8 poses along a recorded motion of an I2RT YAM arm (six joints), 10 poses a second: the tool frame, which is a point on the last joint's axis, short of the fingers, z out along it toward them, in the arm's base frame.
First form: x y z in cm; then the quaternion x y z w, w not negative.
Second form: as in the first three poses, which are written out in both.
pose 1, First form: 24.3, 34.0, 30.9, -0.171, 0.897, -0.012, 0.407
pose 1, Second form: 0.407, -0.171, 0.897, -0.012, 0.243, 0.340, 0.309
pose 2, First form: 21.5, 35.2, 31.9, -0.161, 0.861, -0.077, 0.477
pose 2, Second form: 0.477, -0.161, 0.861, -0.077, 0.215, 0.352, 0.319
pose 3, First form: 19.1, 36.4, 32.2, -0.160, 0.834, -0.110, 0.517
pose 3, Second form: 0.517, -0.160, 0.834, -0.110, 0.191, 0.364, 0.322
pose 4, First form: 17.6, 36.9, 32.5, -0.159, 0.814, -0.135, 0.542
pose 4, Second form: 0.542, -0.159, 0.814, -0.135, 0.176, 0.369, 0.325
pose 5, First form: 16.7, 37.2, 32.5, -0.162, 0.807, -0.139, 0.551
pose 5, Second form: 0.551, -0.162, 0.807, -0.139, 0.167, 0.372, 0.325
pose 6, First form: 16.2, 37.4, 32.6, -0.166, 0.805, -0.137, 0.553
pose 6, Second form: 0.553, -0.166, 0.805, -0.137, 0.162, 0.374, 0.326
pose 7, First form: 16.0, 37.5, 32.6, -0.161, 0.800, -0.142, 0.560
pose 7, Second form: 0.560, -0.161, 0.800, -0.142, 0.160, 0.375, 0.326
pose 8, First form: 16.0, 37.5, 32.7, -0.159, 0.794, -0.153, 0.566
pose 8, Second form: 0.566, -0.159, 0.794, -0.153, 0.160, 0.375, 0.327
